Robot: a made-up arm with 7 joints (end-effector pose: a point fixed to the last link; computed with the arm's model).
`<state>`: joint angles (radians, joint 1 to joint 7).
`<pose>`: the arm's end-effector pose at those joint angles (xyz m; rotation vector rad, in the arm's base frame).
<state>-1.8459 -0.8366 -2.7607 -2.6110 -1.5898 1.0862 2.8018</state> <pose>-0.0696 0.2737 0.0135 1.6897 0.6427 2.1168</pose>
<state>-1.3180 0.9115 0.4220 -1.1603 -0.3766 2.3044 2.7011</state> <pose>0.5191 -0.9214 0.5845 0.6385 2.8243 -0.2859</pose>
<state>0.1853 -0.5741 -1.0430 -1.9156 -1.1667 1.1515 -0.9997</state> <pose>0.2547 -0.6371 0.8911 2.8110 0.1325 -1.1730</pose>
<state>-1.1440 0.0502 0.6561 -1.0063 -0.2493 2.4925 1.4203</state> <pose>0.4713 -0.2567 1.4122 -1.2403 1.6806 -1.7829</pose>
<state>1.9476 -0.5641 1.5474 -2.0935 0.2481 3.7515 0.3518</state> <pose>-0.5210 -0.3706 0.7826 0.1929 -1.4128 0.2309</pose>
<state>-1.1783 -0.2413 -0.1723 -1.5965 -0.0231 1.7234 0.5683</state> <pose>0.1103 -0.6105 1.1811 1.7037 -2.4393 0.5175</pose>
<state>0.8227 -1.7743 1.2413 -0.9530 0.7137 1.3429 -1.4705</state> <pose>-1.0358 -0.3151 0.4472 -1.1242 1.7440 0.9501</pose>
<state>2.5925 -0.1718 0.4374 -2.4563 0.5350 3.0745 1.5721</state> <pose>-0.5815 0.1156 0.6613 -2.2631 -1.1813 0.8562</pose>
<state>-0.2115 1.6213 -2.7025 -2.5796 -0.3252 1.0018 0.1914</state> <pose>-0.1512 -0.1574 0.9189 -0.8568 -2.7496 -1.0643</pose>
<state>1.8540 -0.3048 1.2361 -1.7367 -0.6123 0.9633 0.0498</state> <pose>-0.7111 -0.0431 0.9120 0.4620 2.2296 1.0970</pose>
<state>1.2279 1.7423 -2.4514 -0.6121 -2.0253 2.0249 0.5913</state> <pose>0.6199 0.9304 0.5395 -1.2453 -0.0189 0.7613</pose>
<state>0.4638 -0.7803 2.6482 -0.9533 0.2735 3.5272 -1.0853</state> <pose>-0.8705 -0.2124 0.9137 0.7797 -1.0832 -0.9091</pose>
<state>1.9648 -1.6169 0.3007 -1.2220 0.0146 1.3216 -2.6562</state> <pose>0.1131 -0.8034 1.0898 -1.3518 1.0381 1.7357</pose>
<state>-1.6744 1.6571 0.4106 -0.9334 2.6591 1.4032 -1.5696</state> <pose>0.1274 -0.9345 -0.1021 0.0348 1.0604 -2.6347</pose>
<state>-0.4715 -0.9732 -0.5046 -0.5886 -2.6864 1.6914 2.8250</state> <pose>-0.7135 0.1792 1.3330 -2.1874 -0.1666 1.3782</pose>
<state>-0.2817 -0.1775 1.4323 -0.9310 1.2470 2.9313 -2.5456</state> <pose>0.1256 0.4131 1.4084 0.0081 1.4993 2.6173</pose>
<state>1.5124 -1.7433 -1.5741 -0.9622 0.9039 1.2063 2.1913</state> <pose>0.5205 -0.9322 0.3441 -0.3687 0.5281 1.6066</pose>
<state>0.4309 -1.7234 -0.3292 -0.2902 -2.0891 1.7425 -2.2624</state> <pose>-1.0294 -0.5050 0.4335 2.3441 -0.4434 0.3202</pose>
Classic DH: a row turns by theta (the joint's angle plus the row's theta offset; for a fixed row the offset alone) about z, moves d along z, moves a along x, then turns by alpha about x. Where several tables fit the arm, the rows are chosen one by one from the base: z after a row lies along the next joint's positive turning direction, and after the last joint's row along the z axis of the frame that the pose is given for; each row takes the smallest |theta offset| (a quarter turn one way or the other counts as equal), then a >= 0, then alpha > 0; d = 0 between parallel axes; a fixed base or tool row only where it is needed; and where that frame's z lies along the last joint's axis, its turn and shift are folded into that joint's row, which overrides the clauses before.
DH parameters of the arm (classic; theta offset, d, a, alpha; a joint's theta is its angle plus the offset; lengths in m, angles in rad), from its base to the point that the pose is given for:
joint 1: 0 0.469 0 -1.5708
joint 2: 0 0 0 1.5708
joint 3: 0 0.418 0.05 1.5708
joint 4: 0 0 -0.129 -1.5708
joint 5: 0 0.599 0 1.5708
joint 6: 0 0 0.119 1.5708
joint 7: 0 0 0 0

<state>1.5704 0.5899 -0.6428 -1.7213 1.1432 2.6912 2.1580</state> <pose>0.5096 0.7034 0.5899 -1.4099 2.1226 0.5540</pose>
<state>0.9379 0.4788 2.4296 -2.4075 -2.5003 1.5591 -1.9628</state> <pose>-0.5879 -0.1071 0.6629 -1.1155 -0.0162 1.2363</pose>
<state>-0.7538 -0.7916 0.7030 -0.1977 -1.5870 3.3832 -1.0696</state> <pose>-0.4667 0.5922 1.1405 -0.8261 -0.1925 0.3066</pose>
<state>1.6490 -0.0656 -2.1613 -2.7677 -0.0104 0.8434 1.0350</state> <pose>0.3016 -0.1574 0.2526 1.1565 -1.0375 -2.2447</pose>
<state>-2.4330 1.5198 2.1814 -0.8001 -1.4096 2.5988 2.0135</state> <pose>-0.5446 -0.8468 0.8433 0.7202 1.6729 -1.5478</pose>
